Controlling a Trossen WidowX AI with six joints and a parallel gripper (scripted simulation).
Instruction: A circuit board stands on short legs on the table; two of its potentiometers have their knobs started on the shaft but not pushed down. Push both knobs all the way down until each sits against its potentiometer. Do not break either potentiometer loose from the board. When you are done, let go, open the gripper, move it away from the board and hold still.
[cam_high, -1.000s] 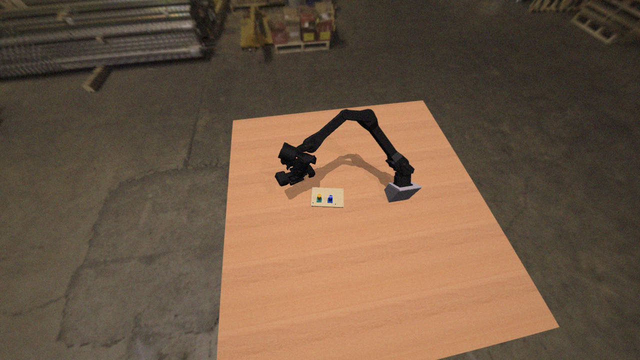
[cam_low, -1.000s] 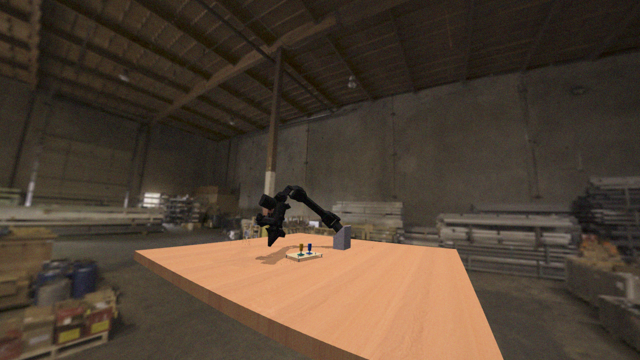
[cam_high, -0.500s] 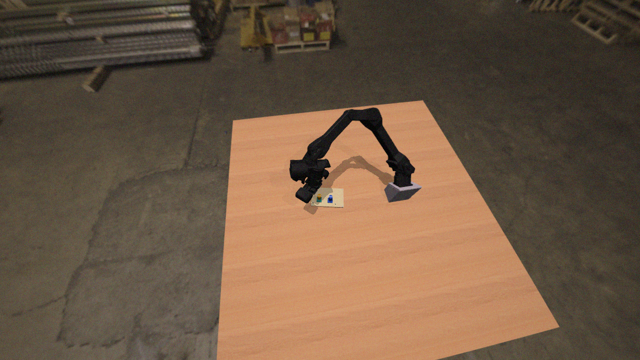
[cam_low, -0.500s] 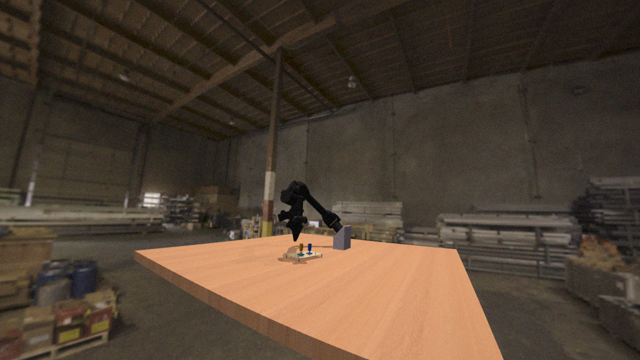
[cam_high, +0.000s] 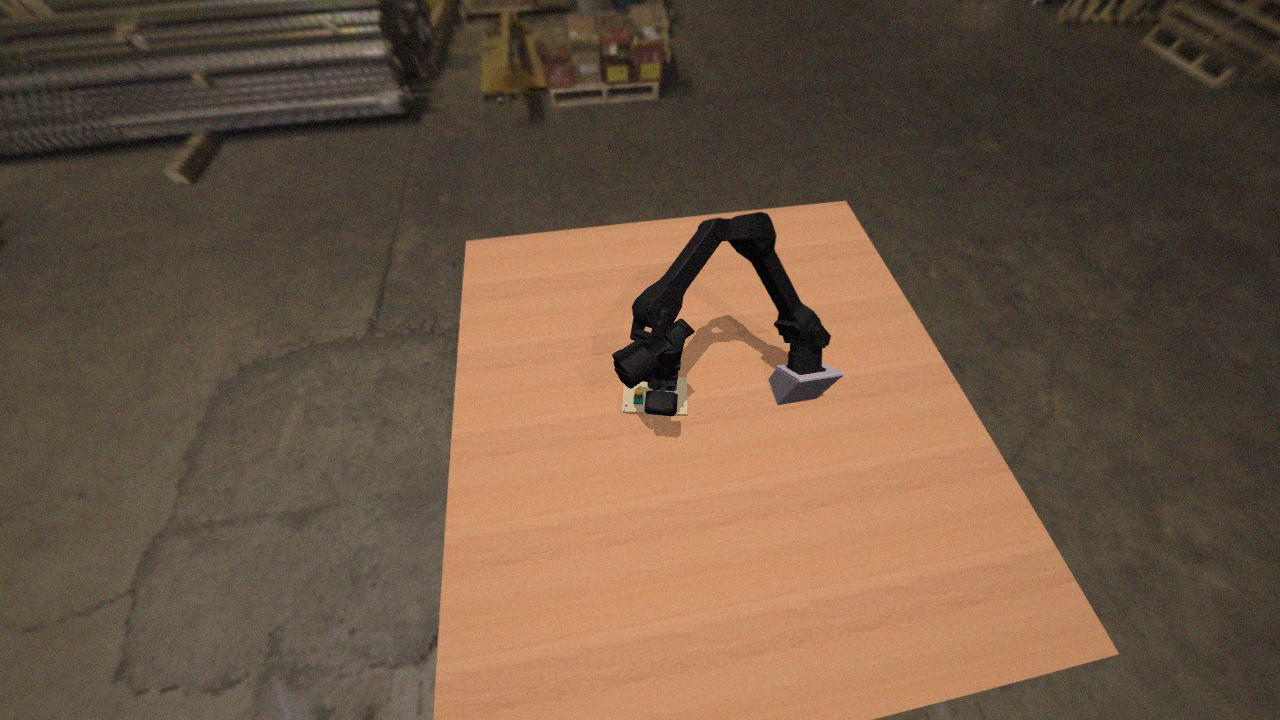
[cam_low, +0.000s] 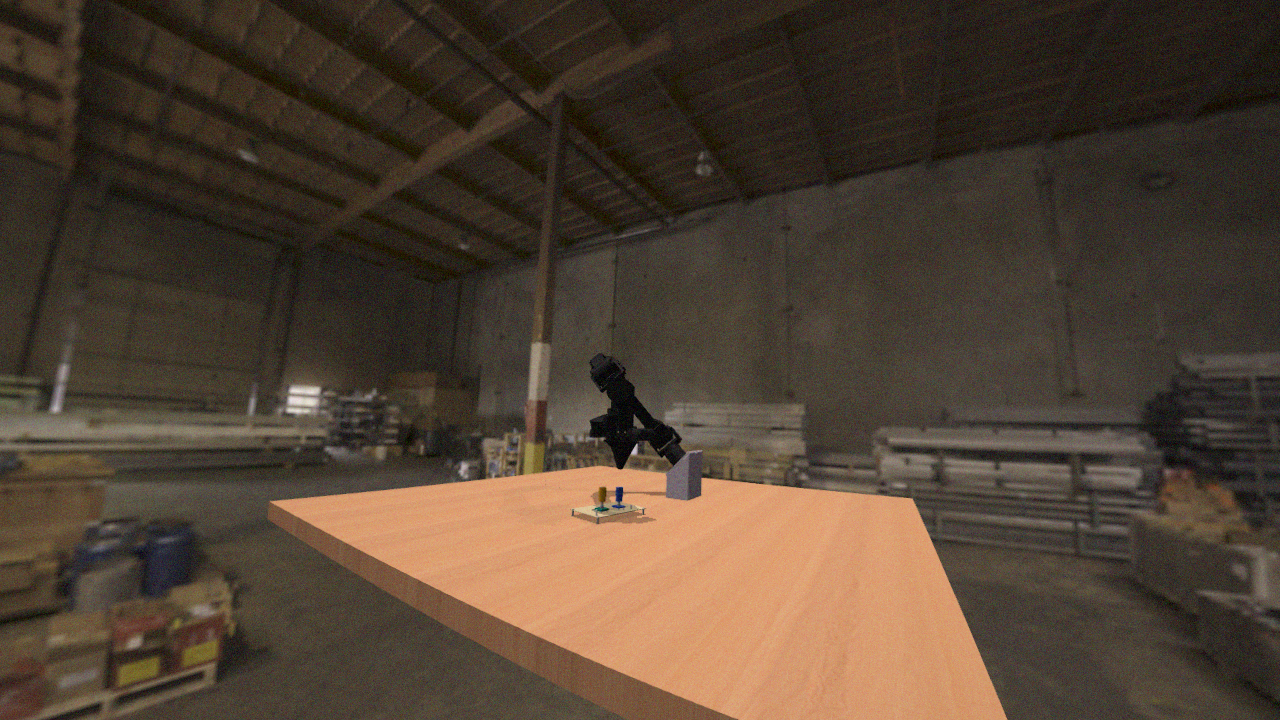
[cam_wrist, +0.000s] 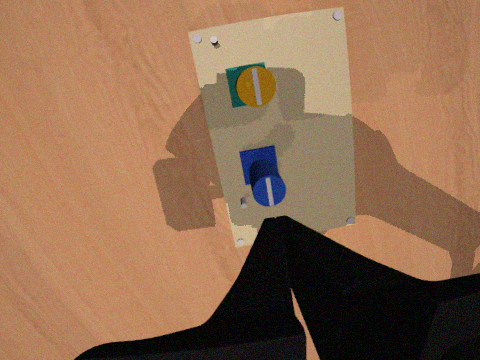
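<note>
My gripper tip is 6 cm above the blue knob and 1 cm past it. From my gripper tip the other things lie so: orange knob: 5 cm below, 5 cm ahead, 2 cm to the right.
</note>
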